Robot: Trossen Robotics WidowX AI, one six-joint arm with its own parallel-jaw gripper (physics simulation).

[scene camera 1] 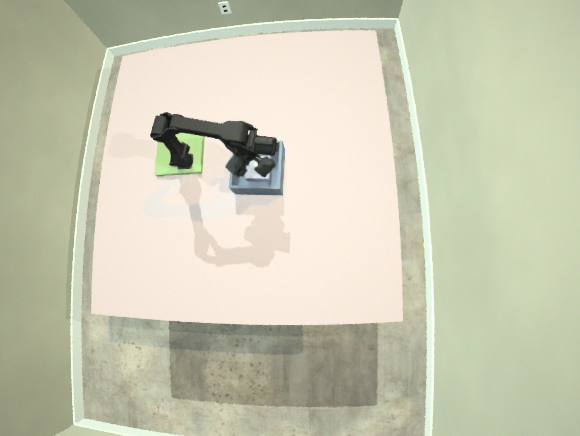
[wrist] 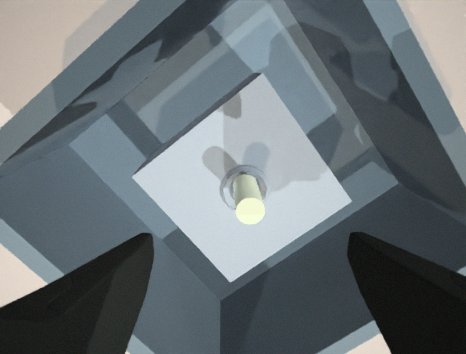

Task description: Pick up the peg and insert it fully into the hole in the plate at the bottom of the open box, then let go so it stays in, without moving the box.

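Places are measured from the arm's base along level axes (x ahead, y left, z up), in millimetres.
Pixels of known places: gripper, fingertip midpoint: (scene camera 1: 253,162) (wrist: 251,244); arm's base, origin of the base link: (scene camera 1: 185,161).
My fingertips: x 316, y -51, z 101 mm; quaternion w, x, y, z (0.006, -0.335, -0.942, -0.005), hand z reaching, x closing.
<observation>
For each thing: its middle in the pictures, then the offset to it from my fingertips. Level surfaces: height alone.
- pale yellow peg, body centre: (wrist: 244,182) 0 mm ahead, 5 mm left, 77 mm down
- white plate, body centre: (wrist: 242,176) (scene camera 1: 258,169) 1 mm ahead, 5 mm left, 91 mm down
- open blue box, body centre: (wrist: 243,184) (scene camera 1: 258,167) 1 mm ahead, 5 mm left, 76 mm down
- large pale pink table top, its level: 125 mm down
The pale yellow peg (wrist: 249,200) stands nearly upright in the round hole of the white plate (wrist: 190,200) (scene camera 1: 251,175), with its upper part sticking out above the plate. How deep it sits cannot be told. The plate lies at the bottom of the open blue box (scene camera 1: 257,190) (wrist: 30,240). My gripper (wrist: 251,244) (scene camera 1: 251,169) is open wide and empty above the box, one finger on each side of the peg in the wrist view and apart from it. In the scene view the arm covers part of the box.
The arm's base stands on a green square pad (scene camera 1: 196,159) to the left of the box. Both are on a large pale pink table top (scene camera 1: 325,240). The box walls (wrist: 45,100) rise around the plate on all sides.
</observation>
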